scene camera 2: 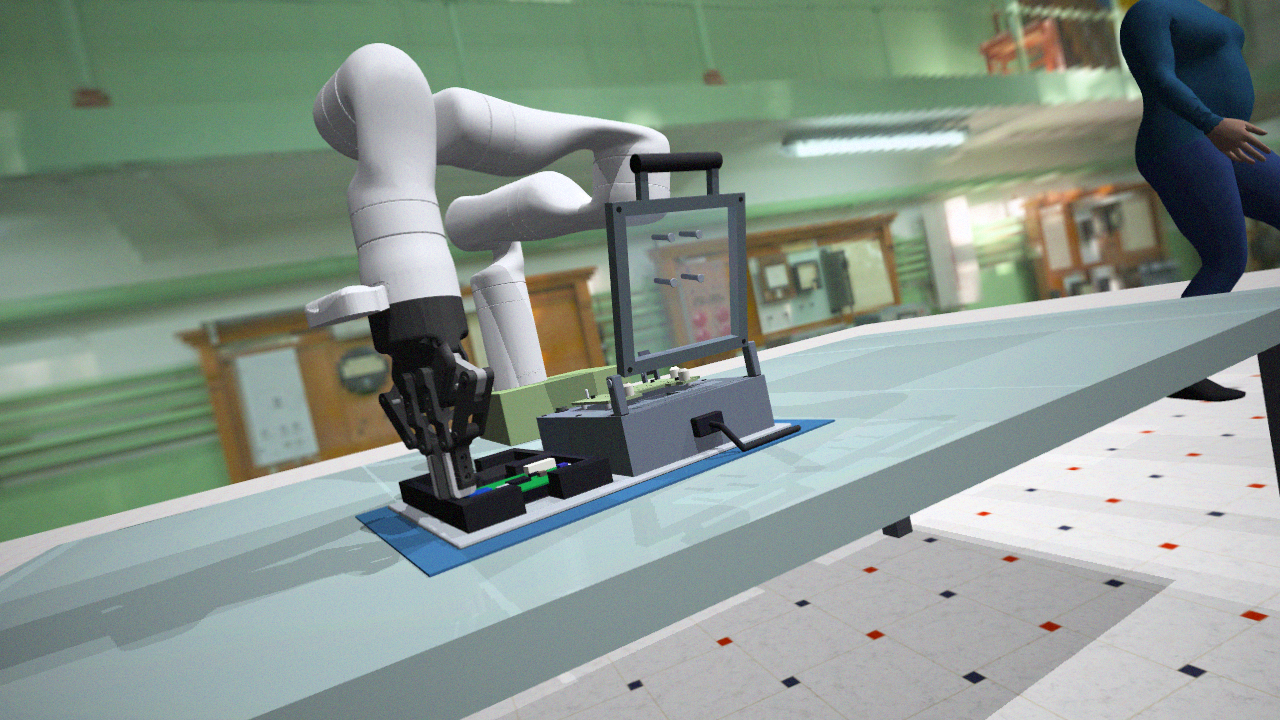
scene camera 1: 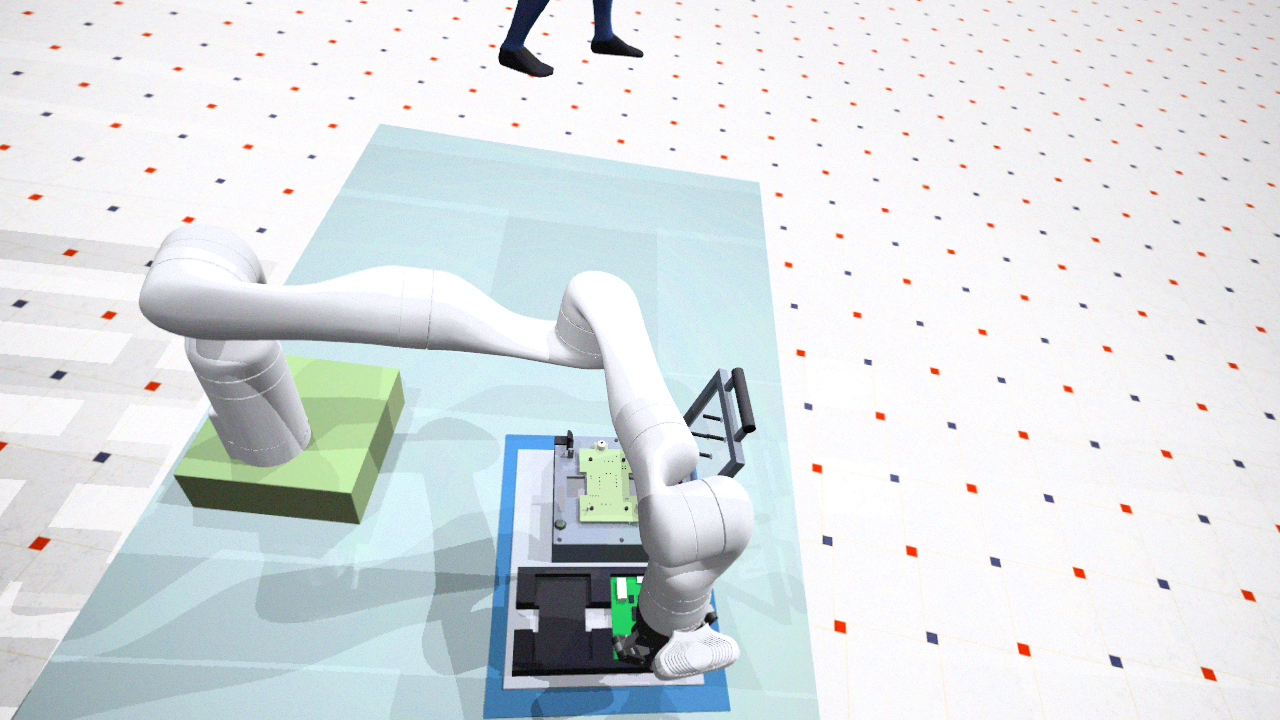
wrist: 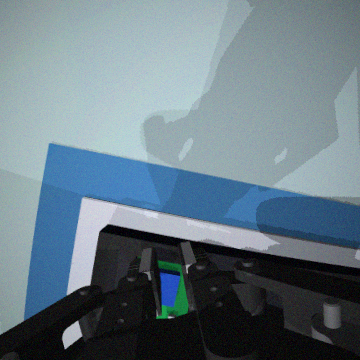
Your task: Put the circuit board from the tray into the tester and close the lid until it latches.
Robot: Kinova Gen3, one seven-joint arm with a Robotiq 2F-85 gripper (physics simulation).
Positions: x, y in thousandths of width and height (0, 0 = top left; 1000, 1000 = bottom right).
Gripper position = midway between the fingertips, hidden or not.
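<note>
Scene camera 2 shows my gripper (scene camera 2: 357, 690) together with a clear lid (scene camera 2: 530, 378). Both my gripper (scene camera 1: 513, 916) and the lid (scene camera 1: 556, 583) are visible in scene camera 1. In the wrist view I see my gripper (wrist: 468, 724).
</note>
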